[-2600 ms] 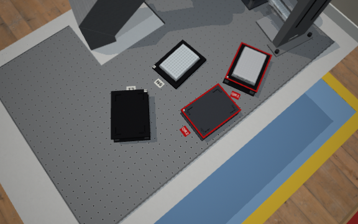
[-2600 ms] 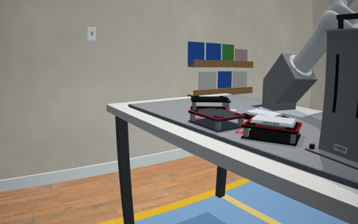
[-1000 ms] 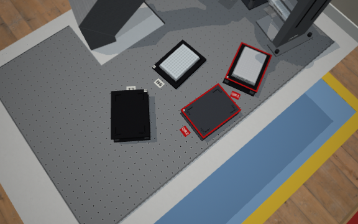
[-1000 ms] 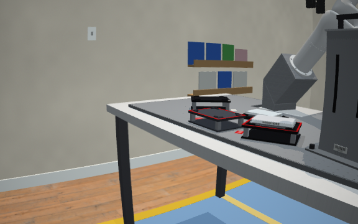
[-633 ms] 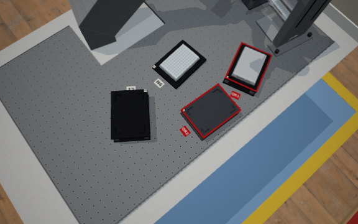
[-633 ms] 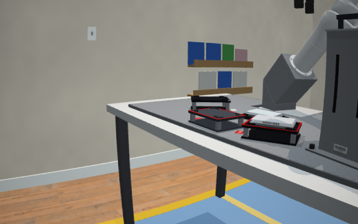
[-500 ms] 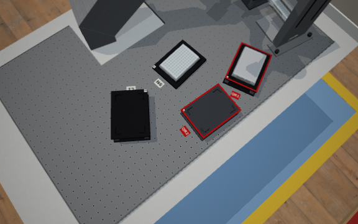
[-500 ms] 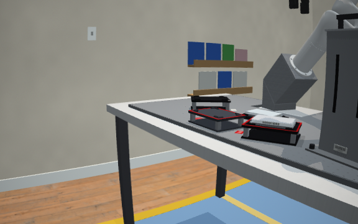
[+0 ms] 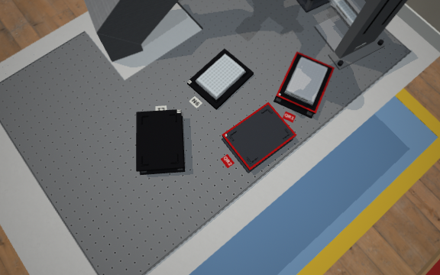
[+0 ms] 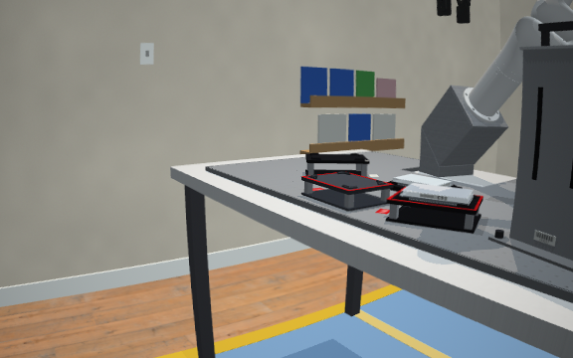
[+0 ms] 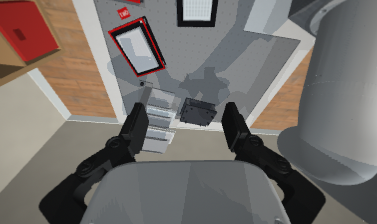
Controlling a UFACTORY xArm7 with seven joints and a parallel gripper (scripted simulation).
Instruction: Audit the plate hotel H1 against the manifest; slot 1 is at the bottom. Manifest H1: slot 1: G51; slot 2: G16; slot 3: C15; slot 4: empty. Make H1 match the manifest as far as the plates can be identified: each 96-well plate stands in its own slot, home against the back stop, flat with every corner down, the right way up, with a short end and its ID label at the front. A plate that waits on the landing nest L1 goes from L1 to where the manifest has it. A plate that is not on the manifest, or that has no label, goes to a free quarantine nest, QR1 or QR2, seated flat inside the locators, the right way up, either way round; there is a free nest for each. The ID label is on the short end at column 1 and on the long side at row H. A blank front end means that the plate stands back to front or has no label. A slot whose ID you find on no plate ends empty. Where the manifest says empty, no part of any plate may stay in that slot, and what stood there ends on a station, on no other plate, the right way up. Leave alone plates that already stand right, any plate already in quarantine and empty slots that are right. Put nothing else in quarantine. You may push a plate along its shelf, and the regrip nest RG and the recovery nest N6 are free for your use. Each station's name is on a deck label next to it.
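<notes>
My hand is 400 mm above the black nest N6, 100 mm to the left of it and 30 mm past it. Also, from my hand: handle: 300 mm to the left, 160 mm ahead, 60 mm below; quarantine nest QR2: 370 mm below, 180 mm ahead, 150 mm to the right; plate hotel H1: 300 mm to the left, 250 mm below, 160 mm ahead.
</notes>
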